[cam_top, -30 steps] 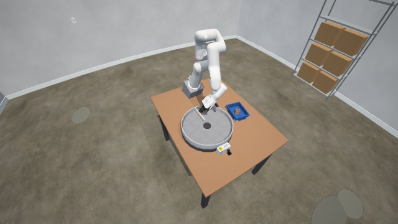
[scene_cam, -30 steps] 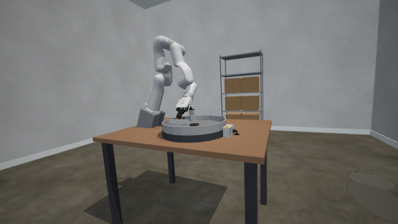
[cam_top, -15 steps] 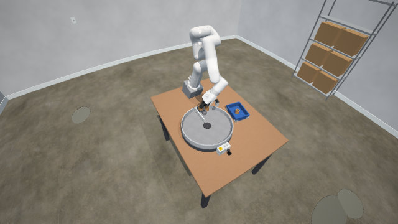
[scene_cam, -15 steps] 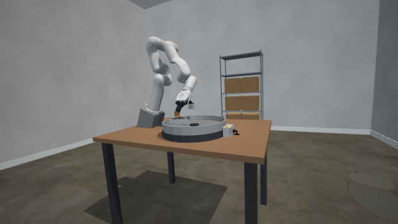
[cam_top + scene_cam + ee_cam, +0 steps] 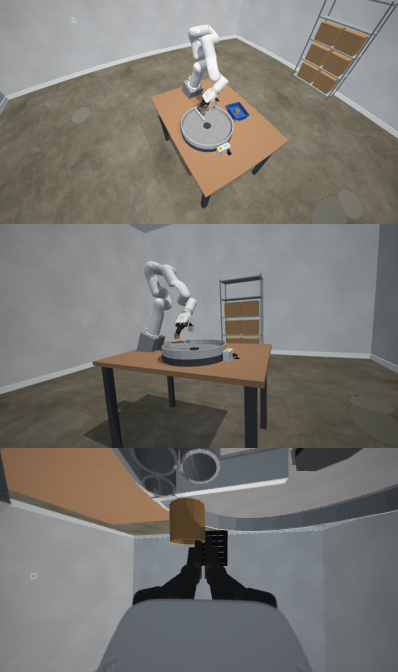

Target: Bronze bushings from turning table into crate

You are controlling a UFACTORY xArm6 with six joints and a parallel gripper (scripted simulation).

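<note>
The blue crate is 16 cm ahead of my hand, 31 cm to the left of it and 15 cm below it. Round my hand: round grey turning table (12 cm ahead, 4 cm to the right, 12 cm below).
</note>
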